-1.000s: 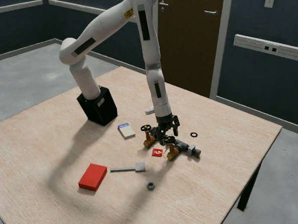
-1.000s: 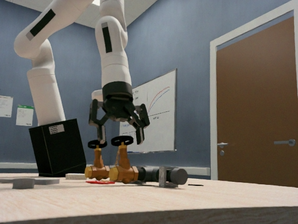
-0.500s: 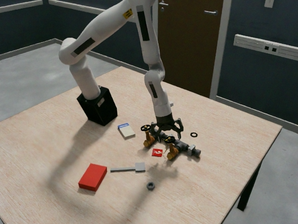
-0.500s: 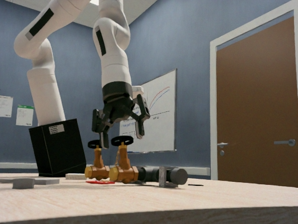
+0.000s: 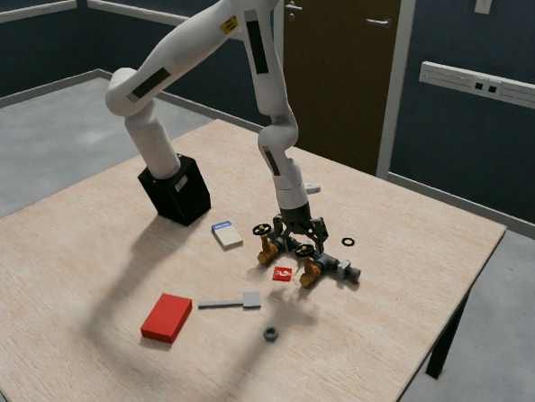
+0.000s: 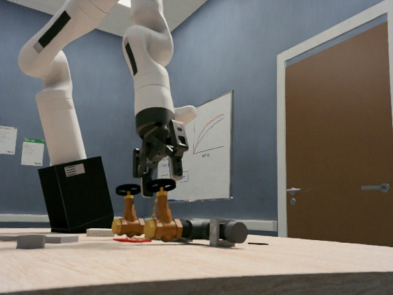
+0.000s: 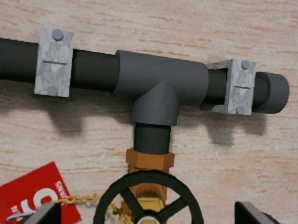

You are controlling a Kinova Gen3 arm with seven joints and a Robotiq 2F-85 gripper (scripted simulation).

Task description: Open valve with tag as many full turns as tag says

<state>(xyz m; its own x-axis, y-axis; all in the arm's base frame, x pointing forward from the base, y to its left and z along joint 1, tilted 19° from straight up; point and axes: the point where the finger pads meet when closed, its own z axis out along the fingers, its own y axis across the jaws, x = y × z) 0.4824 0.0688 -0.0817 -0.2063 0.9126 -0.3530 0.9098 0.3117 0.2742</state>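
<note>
The red tag lies 10 cm below my hand, 6 cm behind it and 3 cm to the right of it. The rest, counted from my hand: red block: 35 cm to the right, 13 cm behind, 8 cm below; white card box: 29 cm behind, 9 cm below, 3 cm to the right; grey t-shaped tool: 19 cm to the right, 9 cm below, 6 cm behind.
</note>
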